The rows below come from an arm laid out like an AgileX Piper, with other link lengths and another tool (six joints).
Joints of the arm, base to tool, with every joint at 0 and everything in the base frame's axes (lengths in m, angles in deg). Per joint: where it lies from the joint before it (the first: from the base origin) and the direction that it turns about. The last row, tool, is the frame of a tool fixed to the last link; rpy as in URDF.
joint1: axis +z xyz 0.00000 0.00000 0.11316
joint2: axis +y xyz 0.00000 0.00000 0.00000
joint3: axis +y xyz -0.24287 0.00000 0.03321
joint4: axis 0.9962 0 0.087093 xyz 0.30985 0.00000 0.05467
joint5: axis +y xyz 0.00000 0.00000 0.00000
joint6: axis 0.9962 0 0.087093 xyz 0.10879 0.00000 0.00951
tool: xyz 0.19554 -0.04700 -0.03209 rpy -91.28 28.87 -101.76
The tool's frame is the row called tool.
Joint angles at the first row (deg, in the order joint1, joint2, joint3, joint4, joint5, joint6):
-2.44, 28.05, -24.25, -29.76, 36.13, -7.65
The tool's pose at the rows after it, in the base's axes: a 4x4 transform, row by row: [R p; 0 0 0 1], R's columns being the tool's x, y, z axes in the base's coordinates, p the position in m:
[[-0.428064 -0.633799 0.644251 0.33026], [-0.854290 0.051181 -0.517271 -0.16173], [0.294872 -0.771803 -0.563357 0.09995], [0 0 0 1]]
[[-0.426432 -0.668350 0.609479 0.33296], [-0.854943 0.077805 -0.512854 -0.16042], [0.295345 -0.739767 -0.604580 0.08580], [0 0 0 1]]
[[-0.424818 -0.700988 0.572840 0.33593], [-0.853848 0.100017 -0.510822 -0.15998], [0.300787 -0.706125 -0.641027 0.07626], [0 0 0 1]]
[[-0.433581 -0.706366 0.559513 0.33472], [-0.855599 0.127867 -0.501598 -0.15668], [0.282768 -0.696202 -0.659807 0.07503], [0 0 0 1]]
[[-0.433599 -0.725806 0.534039 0.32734], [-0.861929 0.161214 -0.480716 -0.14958], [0.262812 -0.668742 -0.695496 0.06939], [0 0 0 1]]
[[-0.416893 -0.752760 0.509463 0.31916], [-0.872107 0.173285 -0.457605 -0.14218], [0.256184 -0.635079 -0.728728 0.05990], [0 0 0 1]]
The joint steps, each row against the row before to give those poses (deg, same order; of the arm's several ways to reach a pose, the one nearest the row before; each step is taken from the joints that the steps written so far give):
0.01, 9.94, -4.01, 2.37, 2.28, 2.70
0.00, 4.54, -1.79, 0.51, 0.31, 0.98
-0.01, 4.59, -2.60, 0.61, 0.96, 0.46
0.01, 0.80, -1.23, 1.54, 1.19, 0.05
-0.01, 0.17, -0.95, 3.11, 2.51, -1.23
0.00, 0.00, -0.01, 2.80, 1.96, -2.00

